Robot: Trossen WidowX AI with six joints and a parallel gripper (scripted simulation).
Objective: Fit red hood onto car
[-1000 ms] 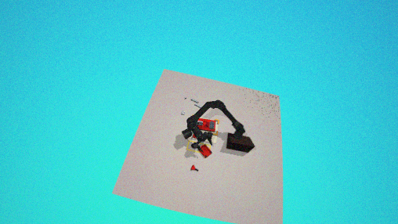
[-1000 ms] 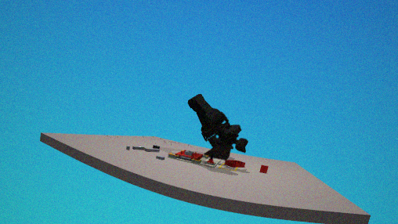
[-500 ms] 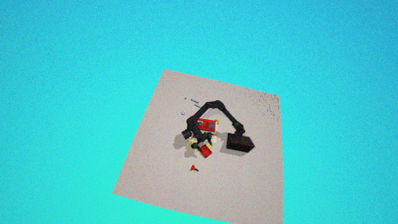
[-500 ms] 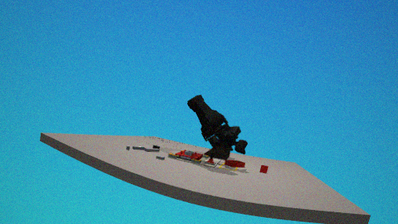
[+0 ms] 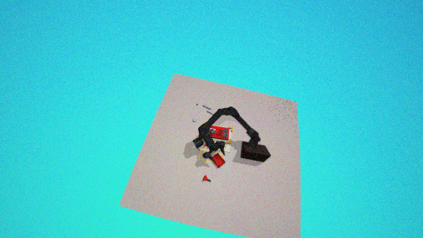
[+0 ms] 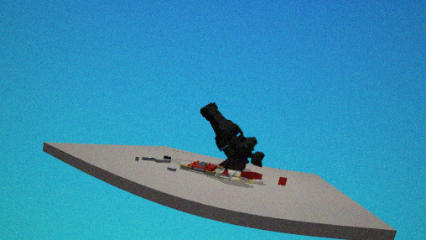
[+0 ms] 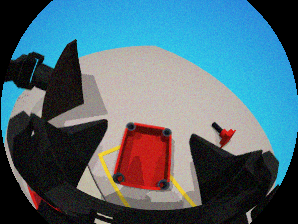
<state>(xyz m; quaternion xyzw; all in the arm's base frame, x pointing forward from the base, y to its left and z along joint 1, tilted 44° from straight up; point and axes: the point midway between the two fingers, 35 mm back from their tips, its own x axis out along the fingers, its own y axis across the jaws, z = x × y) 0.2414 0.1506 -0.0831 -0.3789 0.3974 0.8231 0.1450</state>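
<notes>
Right now my gripper tip is 1 cm short of the red hood and 6 cm above it. Round my gripper tip: white jig 8 cm ahead, 21 cm to the right, 6 cm below.
</notes>
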